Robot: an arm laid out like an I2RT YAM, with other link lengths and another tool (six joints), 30 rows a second.
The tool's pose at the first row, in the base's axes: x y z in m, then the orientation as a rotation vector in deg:
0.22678, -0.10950, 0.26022, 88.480, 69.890, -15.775
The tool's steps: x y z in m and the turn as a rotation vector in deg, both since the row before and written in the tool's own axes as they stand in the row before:
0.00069, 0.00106, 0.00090, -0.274, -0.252, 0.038
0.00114, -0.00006, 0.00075, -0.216, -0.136, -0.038
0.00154, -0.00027, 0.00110, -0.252, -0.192, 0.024
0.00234, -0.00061, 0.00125, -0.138, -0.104, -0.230
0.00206, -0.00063, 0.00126, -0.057, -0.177, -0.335
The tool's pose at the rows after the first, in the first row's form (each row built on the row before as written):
0.22830, -0.10974, 0.26002, 88.189, 69.655, -15.760
0.22907, -0.10976, 0.25889, 87.940, 69.573, -15.746
0.23000, -0.10988, 0.25722, 87.678, 69.396, -15.709
0.23109, -0.10975, 0.25473, 87.397, 69.493, -15.848
0.23204, -0.10979, 0.25242, 87.103, 69.618, -16.162

